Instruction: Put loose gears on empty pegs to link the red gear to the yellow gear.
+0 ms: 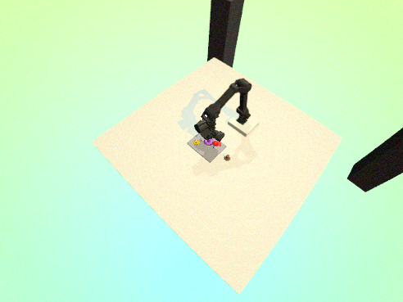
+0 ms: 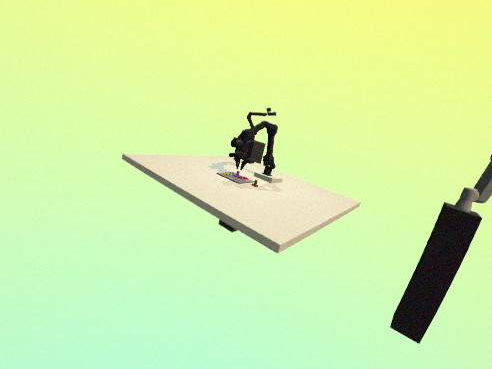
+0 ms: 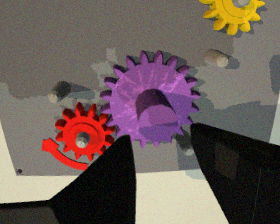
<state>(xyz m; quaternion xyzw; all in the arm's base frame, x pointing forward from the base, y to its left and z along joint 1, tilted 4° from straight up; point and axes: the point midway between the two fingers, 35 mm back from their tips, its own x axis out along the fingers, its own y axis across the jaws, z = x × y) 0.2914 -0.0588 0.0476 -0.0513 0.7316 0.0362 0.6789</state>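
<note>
My gripper tip is now 4 cm above the purple gear. Also, from my gripper tip: yellow gear 7 cm ahead, 5 cm to the right, 4 cm below; then red gear 4 cm to the left, 4 cm below, 2 cm behind; then brown gear 17 cm to the left, 4 cm below, 1 cm ahead.
</note>
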